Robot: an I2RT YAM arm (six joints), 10 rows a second.
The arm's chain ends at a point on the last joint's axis. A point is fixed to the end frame.
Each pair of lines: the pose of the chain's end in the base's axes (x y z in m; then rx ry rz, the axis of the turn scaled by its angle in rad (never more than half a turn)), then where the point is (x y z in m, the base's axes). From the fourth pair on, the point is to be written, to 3 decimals.
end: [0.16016 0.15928 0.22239 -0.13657 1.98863 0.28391]
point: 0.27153 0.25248 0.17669
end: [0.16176 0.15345 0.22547 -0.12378 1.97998 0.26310]
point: 0.27533 0.24418 0.18023
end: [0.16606 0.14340 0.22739 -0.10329 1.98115 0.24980]
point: 0.28143 0.23177 0.18204
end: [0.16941 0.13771 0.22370 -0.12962 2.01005 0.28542]
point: 0.280 0.231 0.176
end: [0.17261 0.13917 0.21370 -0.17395 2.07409 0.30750]
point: 0.276 0.236 0.158
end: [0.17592 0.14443 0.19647 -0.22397 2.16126 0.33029]
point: 0.269 0.245 0.130
